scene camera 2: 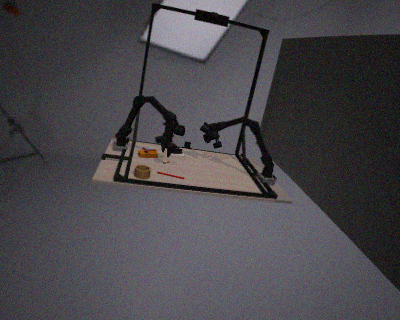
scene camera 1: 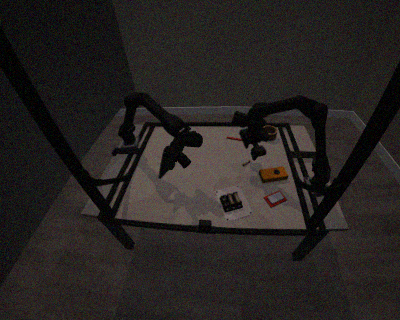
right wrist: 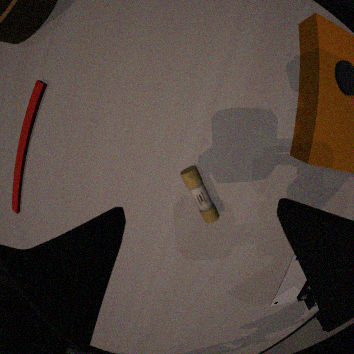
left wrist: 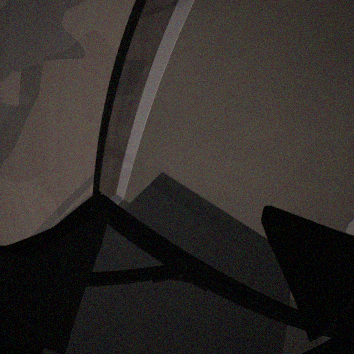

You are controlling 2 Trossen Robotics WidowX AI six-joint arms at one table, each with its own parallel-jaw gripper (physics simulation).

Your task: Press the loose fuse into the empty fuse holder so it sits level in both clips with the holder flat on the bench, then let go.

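Where they show: left gripper, fingertip midpoint: [scene camera 1: 160,175] [left wrist: 186,215]; right gripper, fingertip midpoint: [scene camera 2: 165,154] [scene camera 1: 250,154] [right wrist: 203,211]; left arm's base, link origin: [scene camera 2: 266,175] [scene camera 1: 129,141]; right arm's base, link origin: [scene camera 2: 120,144] [scene camera 1: 317,184].
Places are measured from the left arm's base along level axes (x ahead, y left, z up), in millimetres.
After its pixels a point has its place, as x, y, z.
Observation:
The loose fuse [scene camera 1: 246,163] @[666, -232, -39] [scene camera 2: 165,161] @[674, -221, -34] [right wrist: 201,195] @[669, -226, -34], with brass caps and a pale labelled middle, lies on the bench. My right gripper [scene camera 1: 248,145] [right wrist: 203,211] @[683, -221, 16] is open and empty above it; in the right wrist view the fuse shows between the spread fingertips, slightly tilted. The black fuse holder block [scene camera 1: 231,201] @[545, -474, -16] with tan fuse-like pieces sits on a white plate [scene camera 1: 242,214] @[587, -526, -46] [right wrist: 284,296] @[505, -402, -46]; which slot is empty is too small and dark to tell. My left gripper [scene camera 1: 161,175] @[258, -416, 124] [left wrist: 186,215] @[258, -416, 124] is open and empty, raised above the bench, away from the holder.
An orange box [scene camera 1: 273,174] @[775, -343, -18] [scene camera 2: 148,154] @[783, -302, -23] [right wrist: 332,115] @[758, -319, -18] stands between fuse and a red-framed card [scene camera 1: 275,198] @[748, -471, -34]. A red stick [scene camera 1: 234,138] @[641, -10, -41] [scene camera 2: 171,175] @[673, -18, -42] [right wrist: 23,150] @[684, -34, -42] and a brown ring-shaped container [scene camera 1: 271,136] @[857, -53, -13] [scene camera 2: 142,174] @[864, 41, -18] [right wrist: 30,22] @[823, -38, -32] lie farther off. Dark frame bars edge the bench.

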